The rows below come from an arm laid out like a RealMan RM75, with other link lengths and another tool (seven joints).
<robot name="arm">
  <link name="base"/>
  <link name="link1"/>
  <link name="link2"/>
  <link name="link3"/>
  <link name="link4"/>
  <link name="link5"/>
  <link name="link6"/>
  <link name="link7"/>
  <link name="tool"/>
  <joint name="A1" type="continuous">
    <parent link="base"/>
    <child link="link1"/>
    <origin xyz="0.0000 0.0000 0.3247"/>
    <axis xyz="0 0 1"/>
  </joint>
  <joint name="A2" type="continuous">
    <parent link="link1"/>
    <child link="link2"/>
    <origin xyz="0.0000 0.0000 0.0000" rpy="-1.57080 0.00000 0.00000"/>
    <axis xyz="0 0 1"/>
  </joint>
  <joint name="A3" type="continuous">
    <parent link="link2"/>
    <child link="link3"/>
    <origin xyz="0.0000 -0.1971 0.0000" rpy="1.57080 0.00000 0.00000"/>
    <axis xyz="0 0 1"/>
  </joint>
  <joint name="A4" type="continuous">
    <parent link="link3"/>
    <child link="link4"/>
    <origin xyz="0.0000 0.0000 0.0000" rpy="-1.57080 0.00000 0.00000"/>
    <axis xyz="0 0 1"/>
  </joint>
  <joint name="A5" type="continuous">
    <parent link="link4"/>
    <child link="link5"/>
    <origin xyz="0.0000 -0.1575 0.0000" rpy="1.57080 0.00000 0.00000"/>
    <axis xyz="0 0 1"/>
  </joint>
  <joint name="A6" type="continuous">
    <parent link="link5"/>
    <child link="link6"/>
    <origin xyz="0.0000 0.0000 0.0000" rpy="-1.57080 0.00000 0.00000"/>
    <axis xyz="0 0 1"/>
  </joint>
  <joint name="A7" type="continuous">
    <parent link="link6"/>
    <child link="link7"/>
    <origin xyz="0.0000 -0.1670 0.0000" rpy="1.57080 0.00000 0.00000"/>
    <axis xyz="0 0 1"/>
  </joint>
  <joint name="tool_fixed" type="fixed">
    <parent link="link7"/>
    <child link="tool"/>
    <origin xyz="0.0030 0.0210 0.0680" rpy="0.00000 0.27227 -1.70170"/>
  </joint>
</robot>
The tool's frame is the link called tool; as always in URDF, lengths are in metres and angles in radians. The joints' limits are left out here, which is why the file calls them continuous.
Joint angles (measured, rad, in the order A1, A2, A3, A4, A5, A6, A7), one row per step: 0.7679 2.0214 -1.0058 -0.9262 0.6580 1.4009 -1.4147; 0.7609 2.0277 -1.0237 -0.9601 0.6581 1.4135 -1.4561; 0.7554 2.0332 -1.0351 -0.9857 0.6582 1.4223 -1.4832; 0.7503 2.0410 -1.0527 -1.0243 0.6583 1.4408 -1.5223; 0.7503 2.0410 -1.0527 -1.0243 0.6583 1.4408 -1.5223; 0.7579 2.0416 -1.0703 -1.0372 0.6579 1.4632 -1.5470; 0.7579 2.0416 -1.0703 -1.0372 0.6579 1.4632 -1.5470; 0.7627 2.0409 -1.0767 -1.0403 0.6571 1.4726 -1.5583; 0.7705 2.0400 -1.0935 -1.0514 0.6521 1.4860 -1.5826; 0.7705 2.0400 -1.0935 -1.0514 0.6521 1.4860 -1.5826; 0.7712 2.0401 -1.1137 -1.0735 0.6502 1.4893 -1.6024; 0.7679 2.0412 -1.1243 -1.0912 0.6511 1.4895 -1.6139
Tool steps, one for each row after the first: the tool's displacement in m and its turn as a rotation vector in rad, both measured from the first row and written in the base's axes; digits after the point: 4 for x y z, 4 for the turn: -0.0019 -0.0015 0.0002 -0.0161 -0.0212 0.0627; -0.0037 -0.0025 0.0003 -0.0259 -0.0341 0.1053; -0.0074 -0.0046 0.0003 -0.0453 -0.0530 0.1702; -0.0074 -0.0046 0.0003 -0.0453 -0.0530 0.1702; -0.0102 -0.0082 -0.0007 -0.0769 -0.0697 0.2140; -0.0102 -0.0082 -0.0007 -0.0769 -0.0697 0.2140; -0.0112 -0.0096 -0.0009 -0.0906 -0.0774 0.2324; -0.0125 -0.0110 -0.0007 -0.1135 -0.0997 0.2751; -0.0125 -0.0110 -0.0007 -0.1135 -0.0997 0.2751; -0.0142 -0.0101 0.0001 -0.1217 -0.1214 0.3192; -0.0156 -0.0093 0.0008 -0.1218 -0.1312 0.3452
